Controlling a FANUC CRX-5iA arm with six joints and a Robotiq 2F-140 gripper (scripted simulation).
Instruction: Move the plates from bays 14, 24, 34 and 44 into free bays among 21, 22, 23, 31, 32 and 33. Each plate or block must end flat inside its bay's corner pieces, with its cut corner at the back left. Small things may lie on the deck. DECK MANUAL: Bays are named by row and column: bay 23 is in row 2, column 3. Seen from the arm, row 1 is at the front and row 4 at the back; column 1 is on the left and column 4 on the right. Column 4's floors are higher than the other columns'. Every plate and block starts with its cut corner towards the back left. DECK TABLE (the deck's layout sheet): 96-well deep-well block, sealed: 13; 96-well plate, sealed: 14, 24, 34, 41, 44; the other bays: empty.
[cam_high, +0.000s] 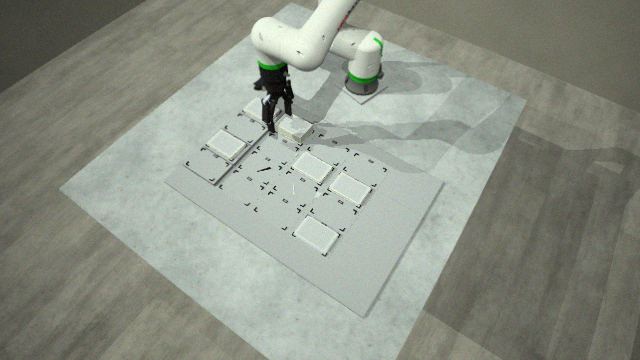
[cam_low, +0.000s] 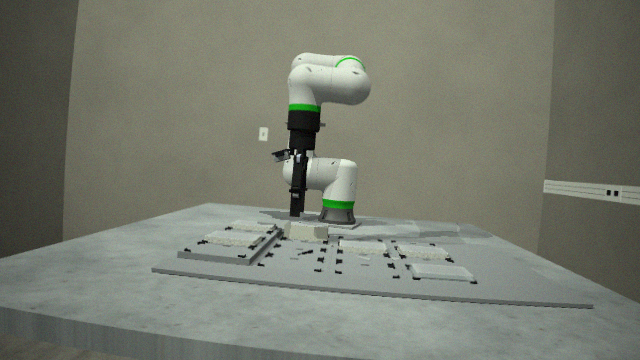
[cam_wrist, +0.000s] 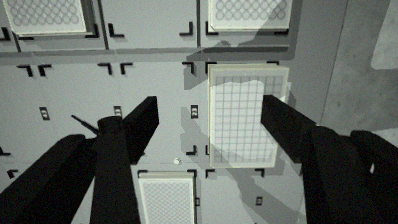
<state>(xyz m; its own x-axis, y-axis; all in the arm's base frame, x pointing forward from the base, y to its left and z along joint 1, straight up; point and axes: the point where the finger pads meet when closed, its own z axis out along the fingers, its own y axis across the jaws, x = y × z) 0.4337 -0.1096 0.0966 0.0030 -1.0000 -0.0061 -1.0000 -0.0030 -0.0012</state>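
My gripper is now 4 cm past the sealed deep-well block, 3 cm to the right of it and 8 cm above it. Round my hand: plate 28 cm ahead, 36 cm to the left, 9 cm below; then white tip 18 cm ahead, 19 cm to the left, 9 cm below; then thin black stick 17 cm ahead, 5 cm to the left, 9 cm below.
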